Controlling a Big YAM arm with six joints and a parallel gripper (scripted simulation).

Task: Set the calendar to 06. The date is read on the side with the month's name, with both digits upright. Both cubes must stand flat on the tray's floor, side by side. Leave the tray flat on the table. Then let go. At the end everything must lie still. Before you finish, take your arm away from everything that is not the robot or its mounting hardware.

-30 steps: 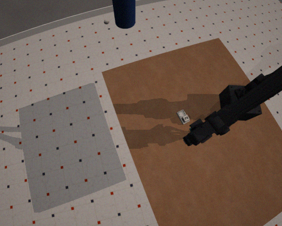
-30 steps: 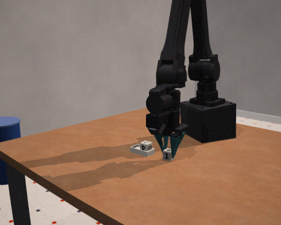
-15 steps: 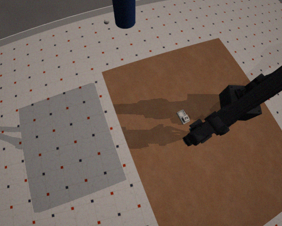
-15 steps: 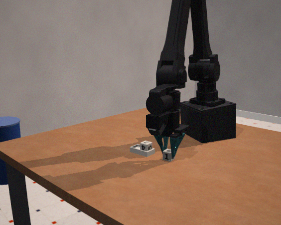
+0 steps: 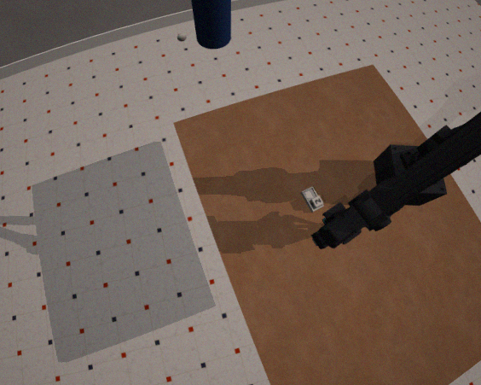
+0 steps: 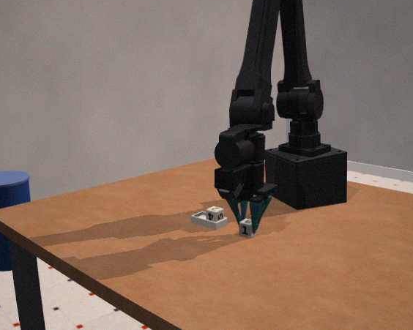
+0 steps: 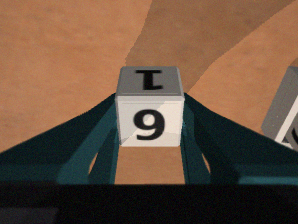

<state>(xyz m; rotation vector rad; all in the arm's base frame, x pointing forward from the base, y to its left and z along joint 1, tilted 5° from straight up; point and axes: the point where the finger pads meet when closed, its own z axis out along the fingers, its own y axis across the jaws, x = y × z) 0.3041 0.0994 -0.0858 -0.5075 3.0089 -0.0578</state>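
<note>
My gripper is now 1 cm above the white digit cube. From my hand the other things lie so: white tray 10 cm to the right, 2 cm ahead, 1 cm below.
</note>
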